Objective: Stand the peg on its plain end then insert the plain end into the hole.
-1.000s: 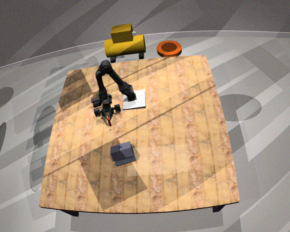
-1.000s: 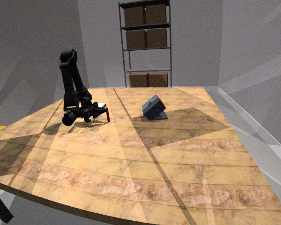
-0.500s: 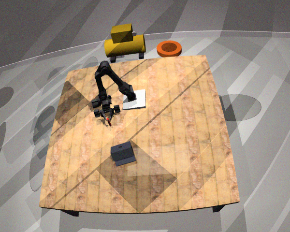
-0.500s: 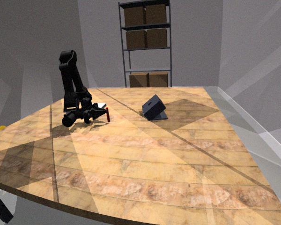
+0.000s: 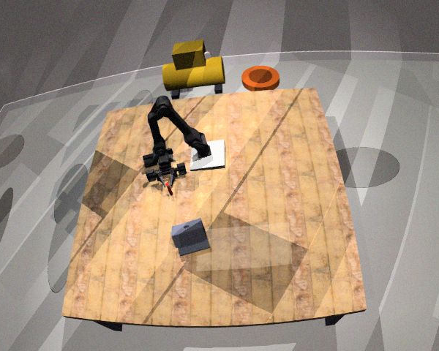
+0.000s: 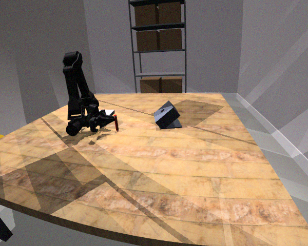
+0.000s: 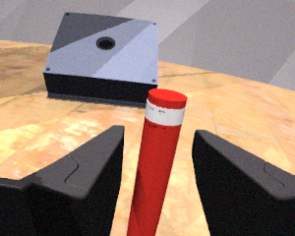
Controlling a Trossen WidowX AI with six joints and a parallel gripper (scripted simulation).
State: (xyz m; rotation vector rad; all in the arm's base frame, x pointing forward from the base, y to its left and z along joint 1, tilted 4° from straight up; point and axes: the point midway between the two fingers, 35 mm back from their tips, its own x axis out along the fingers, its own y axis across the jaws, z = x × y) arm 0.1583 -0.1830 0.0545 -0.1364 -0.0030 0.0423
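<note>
Now: gripper tip 10 mm above the red peg. Round my gripper tip: sloped blue-grey panel 250 mm ahead, 60 mm to the left, 10 mm below.
</note>
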